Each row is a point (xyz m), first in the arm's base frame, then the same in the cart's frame.
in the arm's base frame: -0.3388 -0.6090 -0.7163
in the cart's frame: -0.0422 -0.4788 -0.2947
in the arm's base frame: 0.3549 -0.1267 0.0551
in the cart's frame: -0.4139 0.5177 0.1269
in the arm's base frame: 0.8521 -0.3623 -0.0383
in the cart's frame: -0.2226 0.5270 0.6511
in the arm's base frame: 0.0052 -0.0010 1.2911
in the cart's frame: -1.6315 0.9101 -0.0441
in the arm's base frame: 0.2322 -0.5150 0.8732
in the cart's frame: -1.2944 0.4498 0.3619
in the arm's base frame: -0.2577 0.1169 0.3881
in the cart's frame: -0.8604 0.5489 -0.4606
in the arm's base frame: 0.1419 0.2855 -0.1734
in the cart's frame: -0.1771 0.6647 -0.3087
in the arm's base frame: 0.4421 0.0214 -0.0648
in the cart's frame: -0.2413 0.6333 0.0994
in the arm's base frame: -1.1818 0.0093 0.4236
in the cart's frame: -1.2162 0.0426 -1.1562
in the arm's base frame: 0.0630 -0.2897 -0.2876
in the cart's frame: -0.2316 0.1238 -0.0751
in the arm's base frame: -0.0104 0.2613 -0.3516
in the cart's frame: -0.0684 0.5082 -0.4474
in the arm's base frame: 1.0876 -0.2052 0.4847
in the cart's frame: -0.5899 0.9562 0.8371
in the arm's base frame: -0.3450 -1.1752 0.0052
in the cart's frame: -0.8379 -0.6706 0.1192
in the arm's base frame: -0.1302 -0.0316 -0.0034
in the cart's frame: -0.4946 0.3452 -0.3330
